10 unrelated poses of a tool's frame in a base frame.
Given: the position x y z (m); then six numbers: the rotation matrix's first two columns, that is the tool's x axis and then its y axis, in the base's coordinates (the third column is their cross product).
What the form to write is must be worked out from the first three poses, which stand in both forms.
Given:
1: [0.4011, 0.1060, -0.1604, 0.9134, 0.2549, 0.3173, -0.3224, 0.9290, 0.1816]
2: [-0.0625, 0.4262, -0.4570, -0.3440, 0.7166, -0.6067, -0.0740, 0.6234, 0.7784]
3: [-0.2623, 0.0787, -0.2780, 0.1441, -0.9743, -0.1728, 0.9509, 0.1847, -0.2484]
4: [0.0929, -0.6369, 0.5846, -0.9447, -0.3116, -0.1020, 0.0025, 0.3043, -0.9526]
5: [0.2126, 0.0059, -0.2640, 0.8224, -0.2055, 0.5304, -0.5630, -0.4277, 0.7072]
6: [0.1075, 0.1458, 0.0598, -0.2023, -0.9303, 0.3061, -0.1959, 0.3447, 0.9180]
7: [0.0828, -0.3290, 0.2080, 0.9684, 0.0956, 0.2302, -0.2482, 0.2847, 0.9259]
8: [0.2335, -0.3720, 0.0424, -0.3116, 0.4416, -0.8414, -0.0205, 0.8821, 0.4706]
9: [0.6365, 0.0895, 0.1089, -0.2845, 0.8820, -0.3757, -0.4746, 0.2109, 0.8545]
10: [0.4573, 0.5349, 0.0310, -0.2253, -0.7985, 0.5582, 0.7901, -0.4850, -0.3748]
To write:
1: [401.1, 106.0, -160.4, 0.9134, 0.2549, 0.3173, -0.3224, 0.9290, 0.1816]
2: [-62.5, 426.2, -457.0, -0.3440, 0.7166, -0.6067, -0.0740, 0.6234, 0.7784]
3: [-262.3, 78.7, -278.0, 0.1441, -0.9743, -0.1728, 0.9509, 0.1847, -0.2484]
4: [92.9, -636.9, 584.6, -0.9447, -0.3116, -0.1020, 0.0025, 0.3043, -0.9526]
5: [212.6, 5.9, -264.0, 0.8224, -0.2055, 0.5304, -0.5630, -0.4277, 0.7072]
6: [107.5, 145.8, 59.8, -0.2023, -0.9303, 0.3061, -0.1959, 0.3447, 0.9180]
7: [82.8, -329.0, 208.0, 0.9684, 0.0956, 0.2302, -0.2482, 0.2847, 0.9259]
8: [233.5, -372.0, 42.4, -0.3116, 0.4416, -0.8414, -0.0205, 0.8821, 0.4706]
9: [636.5, 89.5, 108.9, -0.2845, 0.8820, -0.3757, -0.4746, 0.2109, 0.8545]
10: [457.3, 534.9, 31.0, -0.2253, -0.7985, 0.5582, 0.7901, -0.4850, -0.3748]
